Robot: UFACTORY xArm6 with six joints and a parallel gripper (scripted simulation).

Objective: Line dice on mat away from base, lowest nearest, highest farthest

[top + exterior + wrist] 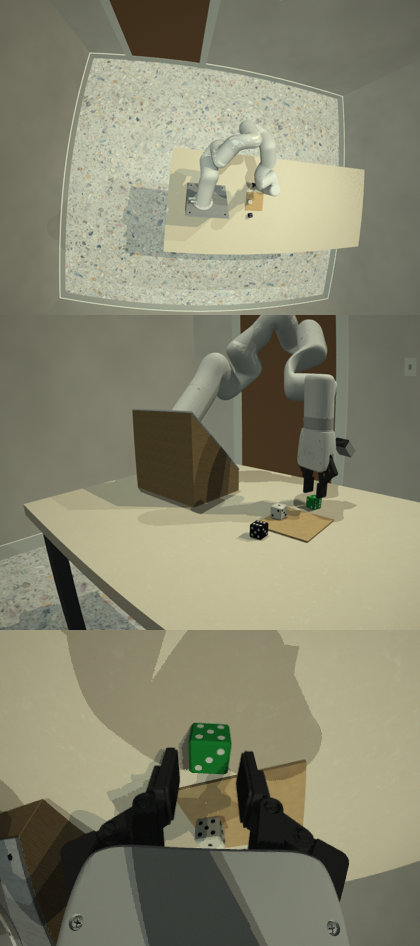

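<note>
My hand is 40 mm above the green die. The rest, counted from my hand: black die (40 mm behind, 220 mm to the right, 40 mm below); white die (50 mm behind, 110 mm to the right, 40 mm below); brown mat (120 mm to the right, 50 mm below).
</note>
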